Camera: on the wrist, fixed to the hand. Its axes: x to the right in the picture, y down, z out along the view.
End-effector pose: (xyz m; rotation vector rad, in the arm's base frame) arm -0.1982 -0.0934 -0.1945 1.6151 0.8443 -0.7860
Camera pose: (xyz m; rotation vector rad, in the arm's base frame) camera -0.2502 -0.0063 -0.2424 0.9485 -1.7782 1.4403
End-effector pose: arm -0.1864 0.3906 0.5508 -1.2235 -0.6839 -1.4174
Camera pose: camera -0.2827 0.3358 0.5680 -0.6521 1.1955 1.2509
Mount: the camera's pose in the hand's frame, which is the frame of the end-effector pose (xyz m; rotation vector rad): 0.0236 -0.0814 -0.0735 0.0153 0.0231 3.1395
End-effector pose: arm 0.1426 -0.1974 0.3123 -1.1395 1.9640 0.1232
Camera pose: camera 0.1533 -0.2944 0.3677 -2.3870 -1.3952 -1.2566
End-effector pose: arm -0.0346 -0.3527 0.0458 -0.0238 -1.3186 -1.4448
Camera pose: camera -0.0551 -0.4400 -0.0215 -1.2703 0.0245 1.2905
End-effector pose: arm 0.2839 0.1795 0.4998 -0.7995 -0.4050 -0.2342
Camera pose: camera 0.2957 0.0692 0.5166 -0.5576 1.1457 2.6126
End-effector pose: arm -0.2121 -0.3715 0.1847 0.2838 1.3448 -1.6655
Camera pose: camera -0.3136 -0.3246 0.1935 1.2515 -0.2590 1.0548
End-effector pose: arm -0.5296 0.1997 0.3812 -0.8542 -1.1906 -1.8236
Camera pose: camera -0.6205 0.1460 0.3432 -1.0193 0.7397 0.8600
